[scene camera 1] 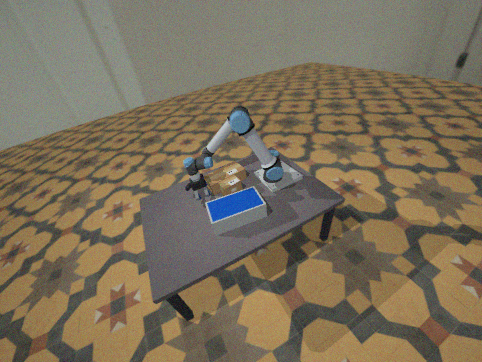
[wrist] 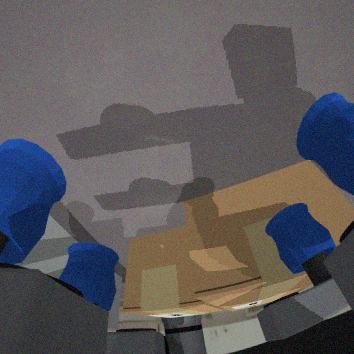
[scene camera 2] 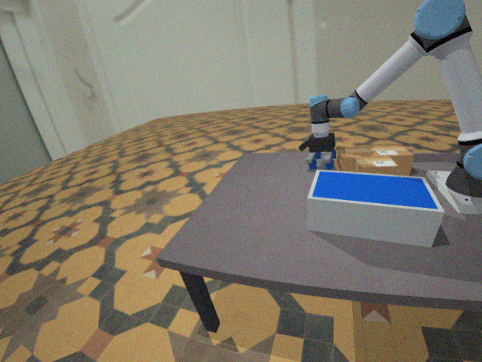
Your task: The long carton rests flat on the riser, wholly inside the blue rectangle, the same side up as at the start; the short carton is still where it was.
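Frame: origin at the arm's base, x right, y ahead, z up, level; metres.
Seen in the pictures: end effector, tool point: (scene camera 1: 202,191) (wrist: 190,207) (scene camera 2: 323,162); arm's base, origin of the base link: (scene camera 2: 467,187).
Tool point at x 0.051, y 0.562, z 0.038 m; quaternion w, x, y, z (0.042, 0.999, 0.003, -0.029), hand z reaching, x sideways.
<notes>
Offsets run from my tool point to a thing's top centre. Level surfaces: height alone.
The long carton {dz +0.030, dx +0.113, dy -0.210 m} (scene camera 1: 237,171) (scene camera 2: 345,151) (wrist: 280,182) lies brown and flat on the table behind the short carton {dz +0.030, dx -0.023, dy -0.216 m} (scene camera 1: 227,186) (scene camera 2: 372,164) (wrist: 155,247). The riser {dz +0.048, dx -0.281, dy -0.182 m} (scene camera 1: 242,221) (scene camera 2: 370,220) is a grey box in front of them; the blue rectangle {dz +0.048, dx -0.281, dy -0.182 m} (scene camera 1: 236,205) (scene camera 2: 375,189) with a white border is on its top and bears no carton. My gripper (scene camera 1: 202,195) (scene camera 2: 321,162) (wrist: 185,212) points down, low over the table beside the cartons' left ends. Its four blue cups are open and hold no carton. In the wrist view one cup hides part of the long carton.
The table {dz -0.072 m} (scene camera 1: 180,250) (scene camera 2: 250,235) has its edge left of my gripper. The arm's base plate (scene camera 1: 287,182) (scene camera 2: 447,192) is right of the cartons. My arm (scene camera 1: 218,138) (scene camera 2: 387,75) arches over the cartons. The riser's side stands close to the short carton.
</notes>
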